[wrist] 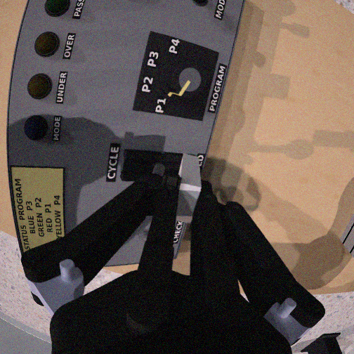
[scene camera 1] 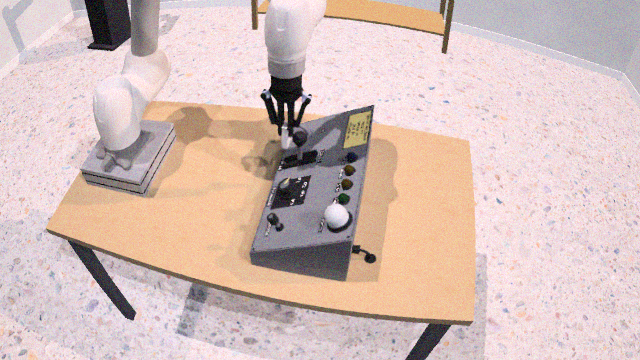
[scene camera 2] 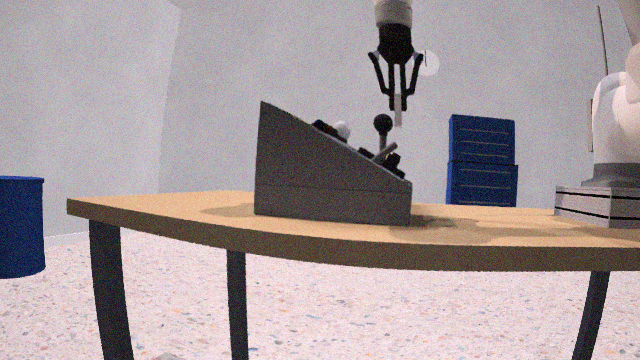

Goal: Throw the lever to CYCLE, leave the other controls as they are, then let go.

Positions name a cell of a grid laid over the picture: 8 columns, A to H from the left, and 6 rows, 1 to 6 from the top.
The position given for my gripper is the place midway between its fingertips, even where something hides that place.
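Scene:
I see my gripper in scene camera 1 (D3) and in scene camera 2 (E3), and my gripper is visible in the wrist view (E3) as well.

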